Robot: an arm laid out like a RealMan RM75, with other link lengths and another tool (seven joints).
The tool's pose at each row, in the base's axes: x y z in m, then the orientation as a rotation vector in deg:
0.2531 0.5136 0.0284 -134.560 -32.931 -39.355
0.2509 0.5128 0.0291 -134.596 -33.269 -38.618
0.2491 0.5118 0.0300 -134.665 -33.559 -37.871
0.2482 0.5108 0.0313 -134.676 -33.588 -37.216
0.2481 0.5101 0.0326 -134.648 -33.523 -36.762
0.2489 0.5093 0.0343 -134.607 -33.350 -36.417
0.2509 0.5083 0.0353 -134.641 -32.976 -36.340
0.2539 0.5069 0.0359 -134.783 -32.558 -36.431
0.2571 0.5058 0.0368 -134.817 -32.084 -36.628
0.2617 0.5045 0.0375 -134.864 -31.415 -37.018
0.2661 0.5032 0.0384 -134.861 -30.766 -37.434
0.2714 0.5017 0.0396 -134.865 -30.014 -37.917
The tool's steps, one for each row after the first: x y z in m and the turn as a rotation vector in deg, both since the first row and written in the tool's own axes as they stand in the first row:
-0.0015 -0.0009 -0.0017 0.243 -0.567 -0.031
-0.0025 -0.0016 -0.0036 0.454 -1.139 -0.026
-0.0027 -0.0019 -0.0054 0.676 -1.563 0.142
-0.0021 -0.0021 -0.0068 0.858 -1.822 0.321
-0.0007 -0.0018 -0.0082 1.010 -1.978 0.547
0.0012 -0.0004 -0.0089 0.994 -1.936 0.838
0.0036 0.0020 -0.0092 0.820 -1.815 1.109
0.0063 0.0041 -0.0095 0.703 -1.574 1.394
0.0100 0.0072 -0.0093 0.499 -1.162 1.762
0.0136 0.0102 -0.0094 0.328 -0.723 2.109
0.0181 0.0136 -0.0094 0.120 -0.217 2.510

